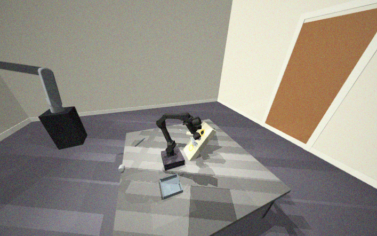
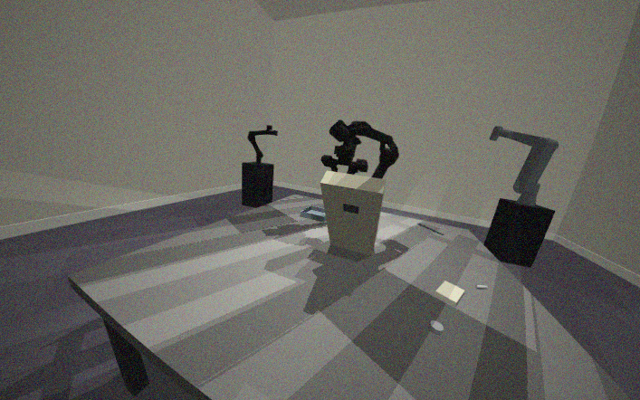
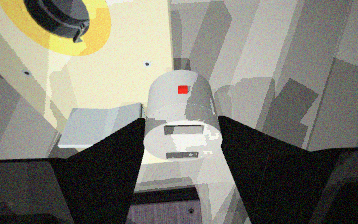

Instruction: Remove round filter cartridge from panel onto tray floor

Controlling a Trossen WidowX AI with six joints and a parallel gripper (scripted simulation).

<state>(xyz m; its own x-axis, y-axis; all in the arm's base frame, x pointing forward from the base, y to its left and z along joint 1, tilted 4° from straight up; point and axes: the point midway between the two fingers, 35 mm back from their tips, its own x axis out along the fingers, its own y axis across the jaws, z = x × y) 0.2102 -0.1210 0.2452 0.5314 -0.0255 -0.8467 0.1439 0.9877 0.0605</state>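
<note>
Right now the blue-grey tray is 33 cm behind my gripper tip, 17 cm to the right of it and 27 cm below it. Round my gripper tip: cream block: 15 cm ahead, 43 cm to the left, 27 cm below; white round filter cartridge: right at my gripper tip; cream service panel: 7 cm ahead, 8 cm to the left, 11 cm below.
</note>
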